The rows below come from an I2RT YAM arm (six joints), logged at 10 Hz.
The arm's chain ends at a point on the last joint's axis. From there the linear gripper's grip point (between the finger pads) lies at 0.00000 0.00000 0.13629 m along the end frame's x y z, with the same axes.
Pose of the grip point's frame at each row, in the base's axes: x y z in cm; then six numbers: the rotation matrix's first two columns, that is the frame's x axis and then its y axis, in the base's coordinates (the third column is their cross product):
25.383, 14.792, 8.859, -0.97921, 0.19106, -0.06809, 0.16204, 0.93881, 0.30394
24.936, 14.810, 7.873, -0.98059, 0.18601, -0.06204, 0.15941, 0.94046, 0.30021
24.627, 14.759, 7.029, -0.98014, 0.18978, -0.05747, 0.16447, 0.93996, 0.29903
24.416, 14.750, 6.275, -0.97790, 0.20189, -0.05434, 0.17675, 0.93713, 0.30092
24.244, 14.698, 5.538, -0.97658, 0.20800, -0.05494, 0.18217, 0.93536, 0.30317
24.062, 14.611, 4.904, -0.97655, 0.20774, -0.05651, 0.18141, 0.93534, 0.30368
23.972, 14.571, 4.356, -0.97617, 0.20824, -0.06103, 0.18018, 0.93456, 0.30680
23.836, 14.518, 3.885, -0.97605, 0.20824, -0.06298, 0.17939, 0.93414, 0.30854
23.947, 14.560, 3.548, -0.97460, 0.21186, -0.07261, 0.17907, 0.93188, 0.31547
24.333, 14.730, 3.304, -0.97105, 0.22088, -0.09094, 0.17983, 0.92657, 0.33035
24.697, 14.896, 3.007, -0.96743, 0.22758, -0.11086, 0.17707, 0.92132, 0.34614
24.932, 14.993, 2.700, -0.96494, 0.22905, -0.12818, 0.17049, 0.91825, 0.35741
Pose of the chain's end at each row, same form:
23.720, 10.886, 21.810, -0.97921, 0.19106, -0.06809, 0.16204, 0.93881, 0.30394
23.380, 10.933, 20.846, -0.98059, 0.18601, -0.06204, 0.15941, 0.94046, 0.30021
23.117, 10.893, 20.011, -0.98014, 0.18978, -0.05747, 0.16447, 0.93996, 0.29903
22.894, 10.870, 19.251, -0.97790, 0.20189, -0.05434, 0.17675, 0.93713, 0.30092
22.684, 10.799, 18.504, -0.97658, 0.20800, -0.05494, 0.18217, 0.93536, 0.30317
22.482, 10.709, 17.866, -0.97655, 0.20774, -0.05651, 0.18141, 0.93534, 0.30368
22.324, 10.639, 17.301, -0.97617, 0.20824, -0.06103, 0.18018, 0.93456, 0.30680
22.159, 10.568, 16.821, -0.97605, 0.20824, -0.06298, 0.17939, 0.93414, 0.30854
22.114, 10.547, 16.443, -0.97460, 0.21186, -0.07261, 0.17907, 0.93188, 0.31547
22.190, 10.581, 16.108, -0.97105, 0.22088, -0.09094, 0.17983, 0.92657, 0.33035
22.231, 10.600, 15.704, -0.96743, 0.22758, -0.11086, 0.17707, 0.92132, 0.34614
22.212, 10.590, 15.308, -0.96494, 0.22905, -0.12818, 0.17049, 0.91825, 0.35741

